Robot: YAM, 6 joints.
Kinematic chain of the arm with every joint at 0, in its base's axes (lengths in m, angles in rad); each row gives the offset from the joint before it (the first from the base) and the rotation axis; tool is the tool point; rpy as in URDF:
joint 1: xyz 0 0 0.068 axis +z
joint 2: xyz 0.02 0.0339 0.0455 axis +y
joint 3: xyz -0.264 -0.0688 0 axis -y
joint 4: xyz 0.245 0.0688 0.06 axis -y
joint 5: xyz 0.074 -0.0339 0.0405 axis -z
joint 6: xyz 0.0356 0 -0.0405 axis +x
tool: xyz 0 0 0 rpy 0 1.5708 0
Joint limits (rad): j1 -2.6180..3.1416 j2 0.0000..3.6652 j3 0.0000..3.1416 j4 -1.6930..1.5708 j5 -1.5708..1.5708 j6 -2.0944..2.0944
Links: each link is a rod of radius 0.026 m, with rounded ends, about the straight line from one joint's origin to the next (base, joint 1, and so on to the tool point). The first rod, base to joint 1, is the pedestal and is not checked.
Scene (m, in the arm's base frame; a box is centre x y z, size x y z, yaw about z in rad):
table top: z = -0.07
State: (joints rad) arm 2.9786 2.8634 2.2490 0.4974 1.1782 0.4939
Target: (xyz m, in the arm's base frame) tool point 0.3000 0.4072 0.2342
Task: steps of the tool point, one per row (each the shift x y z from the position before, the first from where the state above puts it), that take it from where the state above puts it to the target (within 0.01 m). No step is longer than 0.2 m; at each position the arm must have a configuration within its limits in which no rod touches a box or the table.
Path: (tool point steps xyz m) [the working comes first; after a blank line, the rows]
Joints at the target: 1.0053 2.2443 1.6971 0.4292 1.4010 0.4939
Straight joint move there: clear.

1: 0.0659 0.1541 0.0245
2: 0.1065 0.1264 0.0238
3: 0.1365 0.0884 0.0228
4: 0.1533 0.0438 0.0219
5: 0.1557 -0.0029 0.0206
6: 0.1442 -0.0470 0.0192
7: 0.1203 -0.0847 0.0178

